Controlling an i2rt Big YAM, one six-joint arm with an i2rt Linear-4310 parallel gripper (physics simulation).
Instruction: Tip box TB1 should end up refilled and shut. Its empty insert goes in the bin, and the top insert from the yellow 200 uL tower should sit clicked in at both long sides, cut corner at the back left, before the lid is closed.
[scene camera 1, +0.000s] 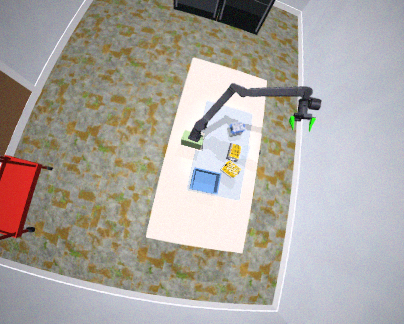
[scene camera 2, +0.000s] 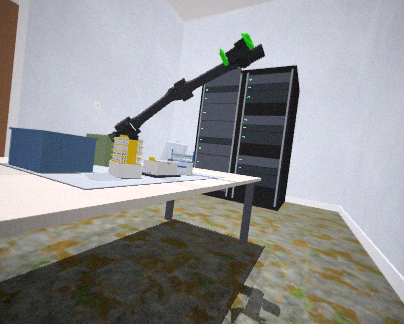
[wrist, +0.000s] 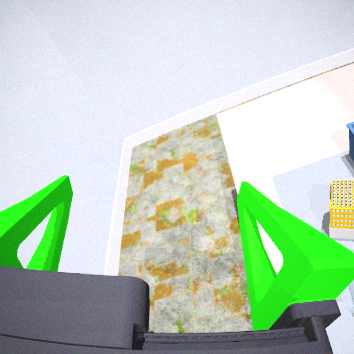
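Observation:
My gripper (scene camera 1: 301, 129) (scene camera 2: 233, 42) (wrist: 154, 186) is open and empty, raised high beyond the table's edge, well away from the boxes. The yellow tower (scene camera 1: 231, 169) (scene camera 2: 127, 150) (wrist: 342, 202) stands on a white base, stacked in several layers. Beside it is a low white box with yellow on top (scene camera 1: 234, 151) (scene camera 2: 161, 167). Farther along is a white and blue box (scene camera 1: 237, 128) (scene camera 2: 182, 164) with its clear lid (scene camera 2: 175, 149) tilted open. No TB1 label is readable, so I cannot tell which box is TB1. The blue bin (scene camera 1: 205, 181) (scene camera 2: 52, 150) (wrist: 351, 142) is open-topped.
The boxes and bin stand on a pale blue mat (scene camera 1: 227, 192) (scene camera 2: 86, 184) on the table (scene camera 1: 200, 220) (scene camera 2: 30, 200). The arm rises beside a green block (scene camera 1: 192, 140) (scene camera 2: 99, 145). Black server racks (scene camera 2: 291, 135) stand behind, and a red cart (scene camera 1: 19, 197) is off to the left.

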